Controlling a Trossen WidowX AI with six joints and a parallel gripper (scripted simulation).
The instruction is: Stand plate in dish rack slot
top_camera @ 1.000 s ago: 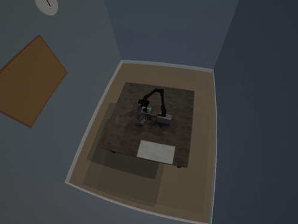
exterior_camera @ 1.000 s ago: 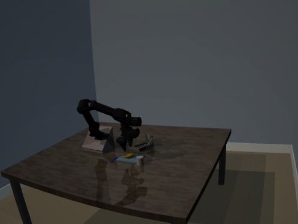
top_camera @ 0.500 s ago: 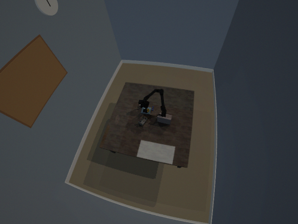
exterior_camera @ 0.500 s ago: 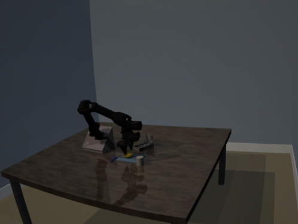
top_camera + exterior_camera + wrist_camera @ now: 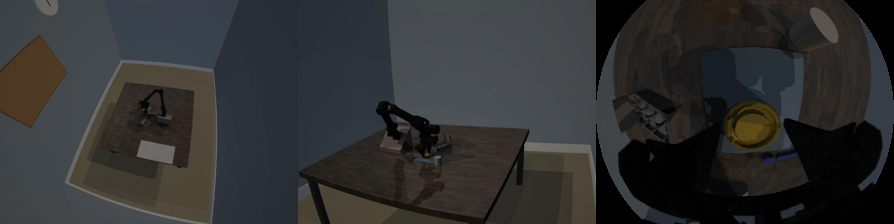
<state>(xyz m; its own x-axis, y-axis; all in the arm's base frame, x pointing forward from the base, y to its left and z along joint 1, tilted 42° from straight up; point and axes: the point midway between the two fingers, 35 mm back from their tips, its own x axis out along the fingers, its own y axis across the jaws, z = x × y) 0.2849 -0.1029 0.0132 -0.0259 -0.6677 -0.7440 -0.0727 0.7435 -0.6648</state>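
Now: the blue cloth 20 mm ahead of my gripper tip and 10 mm below it. The rest, counted from my gripper tip: yellow plate: right at my gripper tip; then white cup: 120 mm ahead, 70 mm to the right, 10 mm above; then blue spoon: 80 mm behind, 60 mm to the right, 10 mm below.
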